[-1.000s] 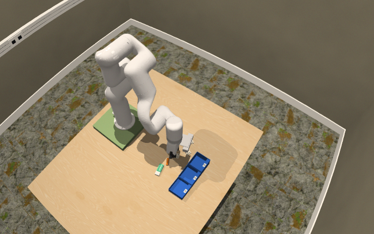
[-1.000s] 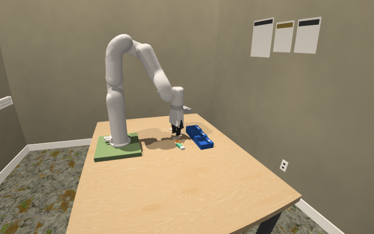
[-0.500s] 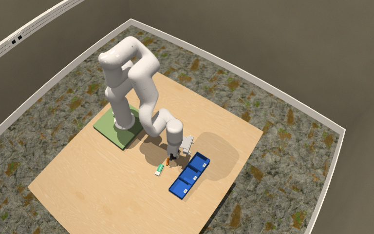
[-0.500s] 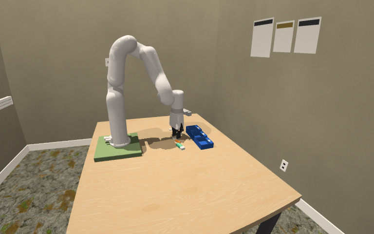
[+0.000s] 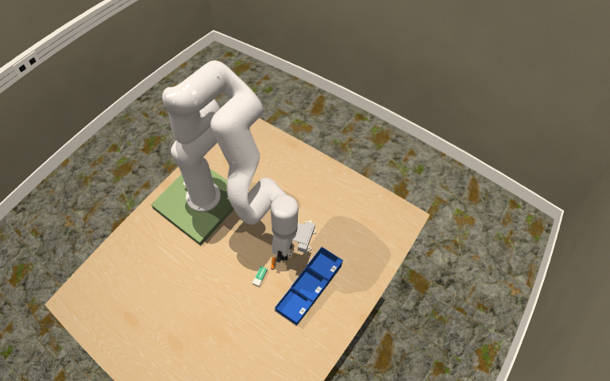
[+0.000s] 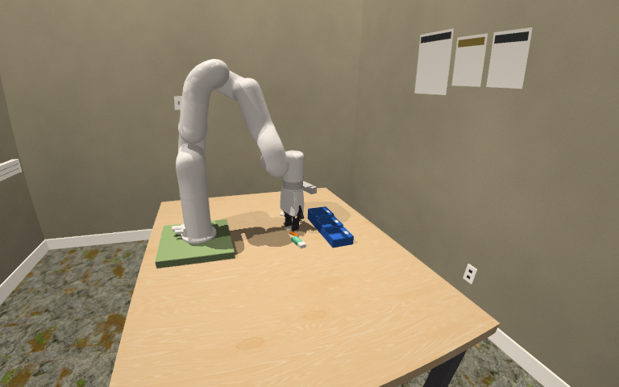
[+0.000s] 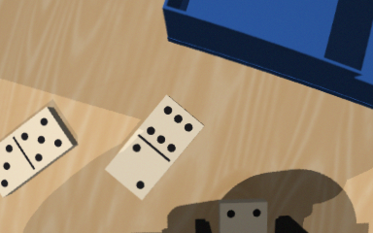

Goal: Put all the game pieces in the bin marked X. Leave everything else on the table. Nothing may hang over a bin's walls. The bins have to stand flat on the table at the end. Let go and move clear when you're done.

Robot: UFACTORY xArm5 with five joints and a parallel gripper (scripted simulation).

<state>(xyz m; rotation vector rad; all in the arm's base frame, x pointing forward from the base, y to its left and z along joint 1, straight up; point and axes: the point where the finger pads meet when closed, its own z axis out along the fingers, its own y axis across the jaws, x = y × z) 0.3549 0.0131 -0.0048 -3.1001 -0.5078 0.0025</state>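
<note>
My hand is 5 cm to the left of the orange battery, 2 cm above it and 1 cm past it. Also, from my hand: bin (14 cm ahead, 5 cm to the right); green-and-white item (12 cm to the right, 1 cm below, 1 cm behind).
</note>
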